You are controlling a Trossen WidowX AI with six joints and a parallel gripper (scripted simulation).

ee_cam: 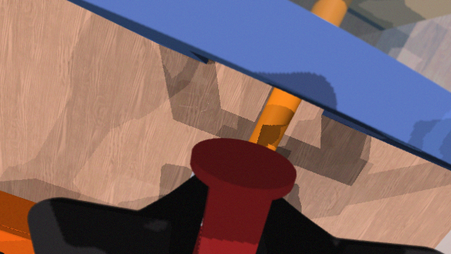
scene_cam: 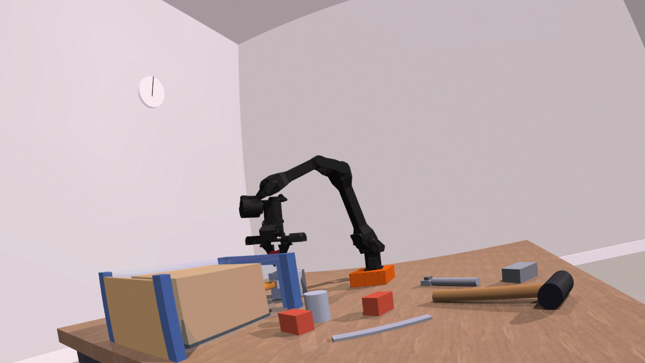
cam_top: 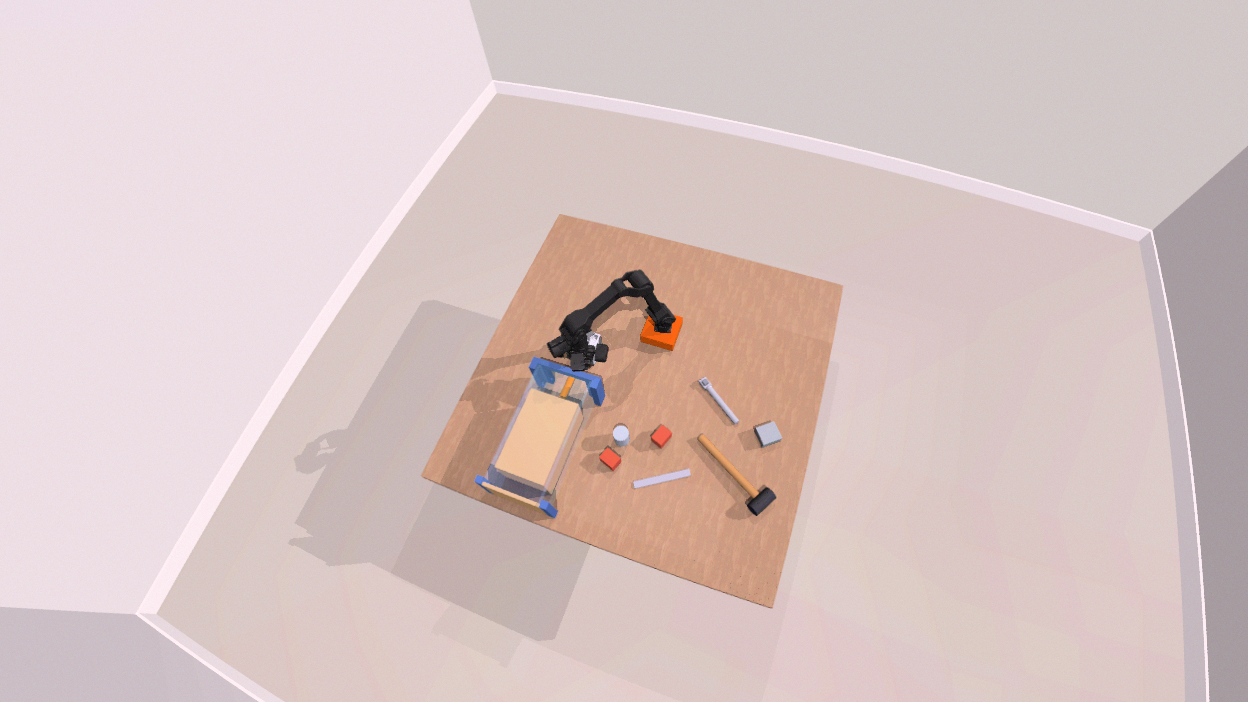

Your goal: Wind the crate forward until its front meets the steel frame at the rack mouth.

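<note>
Now: the grey winch handle 4 cm behind my gripper tip and 1 cm below it. The rest, counted from my gripper tip: red knob (2 cm above); then blue frame bar (6 cm ahead, 4 cm to the right, 1 cm below); then grey winch (11 cm behind, 9 cm below, 2 cm to the right).
</note>
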